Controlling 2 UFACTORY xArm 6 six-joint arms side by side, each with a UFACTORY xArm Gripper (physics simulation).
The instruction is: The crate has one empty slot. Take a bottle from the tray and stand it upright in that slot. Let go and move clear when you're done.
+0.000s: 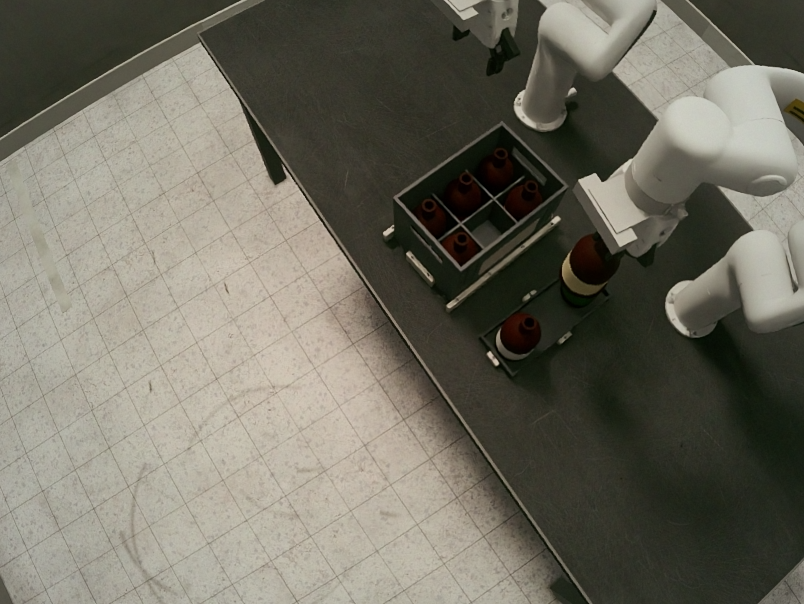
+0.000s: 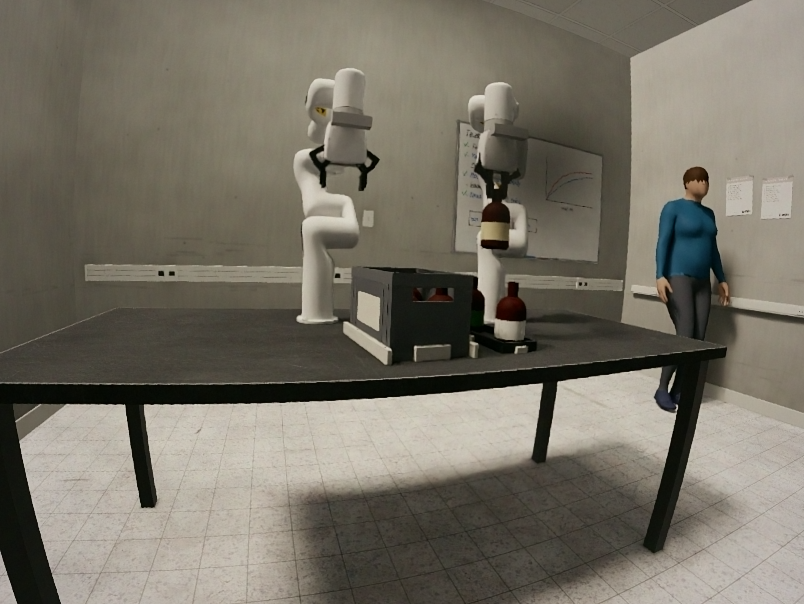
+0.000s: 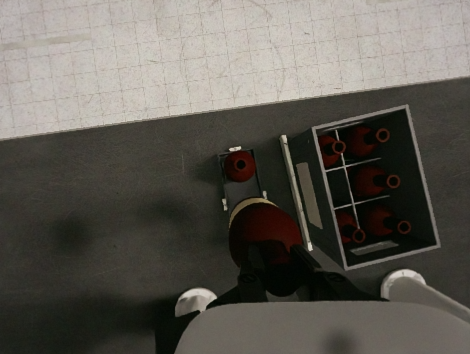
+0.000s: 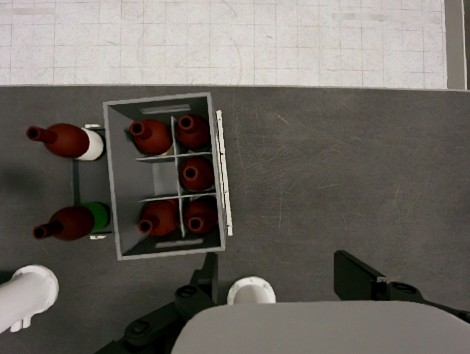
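Pixels of known places: left gripper, between the fingertips: (image 2: 496, 199) (image 3: 273, 263); right gripper, between the fingertips: (image 1: 477, 54) (image 2: 342, 189) (image 4: 275, 271); left arm's base, origin of its link: (image 1: 691, 309) (image 2: 488, 320) (image 3: 198, 309) (image 4: 35, 287); right arm's base, origin of its link: (image 1: 539, 110) (image 2: 317, 320) (image 3: 402, 290) (image 4: 250, 299).
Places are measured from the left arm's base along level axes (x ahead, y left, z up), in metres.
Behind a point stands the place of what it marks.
My left gripper (image 1: 610, 253) @(x 0.302, y -0.128, z 0.366 m) (image 2: 497, 185) @(x 0.302, y -0.128, z 0.366 m) (image 3: 273, 263) @(x 0.302, y -0.128, z 0.366 m) is shut on the neck of the cream-labelled bottle (image 1: 588, 256) @(x 0.329, y -0.129, z 0.351 m) (image 2: 495, 227) @(x 0.338, y -0.143, z 0.290 m) (image 3: 265, 230) @(x 0.324, y -0.124, z 0.354 m), which hangs upright, high above the table. The tray (image 1: 552, 318) @(x 0.293, y -0.121, z 0.005 m) (image 3: 242, 189) @(x 0.334, y -0.122, z 0.005 m) (image 4: 92, 182) @(x 0.300, y -0.119, z 0.005 m) bears a white-labelled bottle (image 1: 519, 334) @(x 0.408, y -0.106, z 0.124 m) (image 2: 510, 312) @(x 0.425, y -0.130, z 0.092 m) (image 3: 240, 170) @(x 0.382, y -0.111, z 0.160 m) (image 4: 70, 141) @(x 0.391, y -0.141, z 0.113 m) and a green-labelled bottle (image 2: 477, 305) @(x 0.254, y -0.145, z 0.085 m) (image 4: 75, 222) @(x 0.229, y -0.174, z 0.114 m). The crate (image 2: 428, 325) @(x 0.484, y -0.339, z 0.071 m) (image 3: 423, 175) @(x 0.372, y -0.449, z 0.175 m) (image 4: 125, 175) @(x 0.339, y -0.276, z 0.137 m) holds several bottles. Its empty slot (image 1: 484, 230) @(x 0.328, y -0.349, z 0.008 m) (image 4: 165, 179) @(x 0.334, y -0.308, z 0.008 m) is the middle one on the tray side. My right gripper (image 1: 479, 46) @(x 0.300, y -0.517, z 0.360 m) (image 2: 343, 185) @(x 0.300, y -0.517, z 0.360 m) (image 4: 275, 271) @(x 0.300, y -0.517, z 0.360 m) is open and empty.
White rails (image 1: 503, 263) (image 2: 367, 342) (image 3: 296, 192) (image 4: 224, 172) lie along the crate's sides. Small white blocks edge the tray. The crate walls and the bottle necks inside stand up beside the empty slot. A person (image 2: 692, 234) stands behind the table at the right.
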